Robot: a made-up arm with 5 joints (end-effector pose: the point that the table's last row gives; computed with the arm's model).
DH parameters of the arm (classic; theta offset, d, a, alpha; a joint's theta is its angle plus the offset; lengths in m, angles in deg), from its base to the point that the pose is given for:
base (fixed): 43.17 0 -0.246 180
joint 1: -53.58 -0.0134 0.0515 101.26
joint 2: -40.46 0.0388 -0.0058 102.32
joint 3: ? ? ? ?
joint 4: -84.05 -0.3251 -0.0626 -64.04
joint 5: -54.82 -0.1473 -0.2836 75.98
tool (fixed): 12.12 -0.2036 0 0
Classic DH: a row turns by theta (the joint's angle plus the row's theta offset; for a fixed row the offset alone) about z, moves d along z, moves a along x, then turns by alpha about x.
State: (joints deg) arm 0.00 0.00 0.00 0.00 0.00
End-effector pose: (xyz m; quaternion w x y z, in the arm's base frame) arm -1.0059 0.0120 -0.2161 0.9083 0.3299 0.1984 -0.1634
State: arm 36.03 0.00 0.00 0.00 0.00
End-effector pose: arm -0.7417 0.4637 -0.2161 0.8133 0.3751 0.0867 -0.4363
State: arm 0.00 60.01 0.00 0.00 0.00
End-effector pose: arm -0.9547 -0.4276 -0.2200 0.9747 -0.1666 0.0721 -0.1304
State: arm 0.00 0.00 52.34 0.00 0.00
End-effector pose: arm -0.7635 -0.2571 -0.5967 0.8541 0.4492 0.0733 0.2516
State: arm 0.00 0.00 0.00 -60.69 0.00
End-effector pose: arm -0.9825 0.0701 -0.1845 0.8777 -0.1462 0.2738 -0.3650
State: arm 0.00 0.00 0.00 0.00 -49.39
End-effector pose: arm -0.8316 0.0519 -0.4429 0.9154 0.1376 -0.1324 -0.3543
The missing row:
joint 3: -18.25 -0.0918 -0.2202 43.26
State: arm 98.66 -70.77 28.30 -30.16 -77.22
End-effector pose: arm 0.5624 0.1197 -0.1958 0.0344 0.1635 -0.3663 -0.9154
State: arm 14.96 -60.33 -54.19 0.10 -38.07
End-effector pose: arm -0.5406 0.4719 0.4524 0.5884 0.3060 0.3869 -0.6407
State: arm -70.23 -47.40 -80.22 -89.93 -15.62
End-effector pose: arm -0.8260 -0.2535 0.5816 0.4708 -0.8139 0.3404 0.0078
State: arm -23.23 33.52 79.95 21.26 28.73
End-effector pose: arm -0.0597 -0.7885 -0.4981 0.4573 0.1720 0.4082 0.7711
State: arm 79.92 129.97 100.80 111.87 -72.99
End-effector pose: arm -0.5847 -0.0988 0.3971 0.6182 0.5218 0.2860 -0.5136
